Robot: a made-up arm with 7 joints. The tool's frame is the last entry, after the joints.
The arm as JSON. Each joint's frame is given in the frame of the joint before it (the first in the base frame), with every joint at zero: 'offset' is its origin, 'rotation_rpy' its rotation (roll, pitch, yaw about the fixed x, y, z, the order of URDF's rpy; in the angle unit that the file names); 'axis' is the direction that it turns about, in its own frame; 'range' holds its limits. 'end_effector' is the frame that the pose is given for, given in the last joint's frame.
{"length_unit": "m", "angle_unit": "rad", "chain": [
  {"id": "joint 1", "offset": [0.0, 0.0, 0.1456], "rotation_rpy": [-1.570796, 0.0, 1.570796], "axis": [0.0, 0.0, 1.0], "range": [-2.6, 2.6]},
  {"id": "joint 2", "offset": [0.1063, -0.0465, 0.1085], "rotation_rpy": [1.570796, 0.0, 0.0], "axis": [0.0, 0.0, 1.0], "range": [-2.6, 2.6]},
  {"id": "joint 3", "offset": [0.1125, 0.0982, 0.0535], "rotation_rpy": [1.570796, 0.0, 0.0], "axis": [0.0, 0.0, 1.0], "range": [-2.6, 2.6]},
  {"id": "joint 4", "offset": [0.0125, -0.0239, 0.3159], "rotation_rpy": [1.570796, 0.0, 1.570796], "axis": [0.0, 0.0, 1.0], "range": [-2.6, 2.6]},
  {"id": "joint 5", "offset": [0.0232, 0.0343, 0.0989], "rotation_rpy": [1.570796, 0.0, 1.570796], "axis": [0.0, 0.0, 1.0], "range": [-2.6, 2.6]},
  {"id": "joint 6", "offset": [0.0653, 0.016, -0.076], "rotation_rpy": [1.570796, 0.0, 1.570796], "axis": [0.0, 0.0, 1.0], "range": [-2.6, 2.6]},
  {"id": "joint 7", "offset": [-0.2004, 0.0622, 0.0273], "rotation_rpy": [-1.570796, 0.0, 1.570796], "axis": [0.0, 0.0, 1.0], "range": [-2.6, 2.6]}
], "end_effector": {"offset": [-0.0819, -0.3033, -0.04], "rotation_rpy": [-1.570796, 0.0, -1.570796]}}
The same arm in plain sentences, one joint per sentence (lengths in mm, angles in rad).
The arm has seven revolute joints in a row. What follows holds with every joint at zero, and every direction is one of the base frame's. Joint 1 lies 145.6 mm along +z from the base frame's origin and rotates about -x, from -2.6 to 2.6 rad. Joint 2 lies 108.5 mm along -x and 106.3 mm along +y and 46.5 mm along +z from joint 1 and rotates about +z, from -2.6 to 2.6 rad. Joint 3 lies 98.2 mm along -x and 112.5 mm along +y and 53.5 mm along +z from joint 2 and rotates about +x, from -2.6 to 2.6 rad. Joint 4 lies 315.9 mm along +x and 12.5 mm along +y and 23.9 mm along -z from joint 3 and rotates about +y, from -2.6 to 2.6 rad. Joint 5 lies 34.3 mm along +x and 98.9 mm along +y and 23.2 mm along +z from joint 4 and rotates about +z, from -2.6 to 2.6 rad. Joint 6 lies 65.3 mm along +x and 16 mm along +y and 76 mm along -z from joint 5 and rotates about +x, from -2.6 to 2.6 rad. Joint 7 lies 27.3 mm along +x and 200.4 mm along -y and 62.2 mm along +z from joint 6 and rotates about -y, from -2.6 to 2.6 rad. The tool frame, which is the frame that the pose is given for, lies 303.3 mm along +x and 40 mm along +y and 81.9 mm along -z from joint 7; its axes are the base frame's turned by roll 0, pitch 0 and yaw 0 rad (as in URDF: about the fixed x, then y, then z).
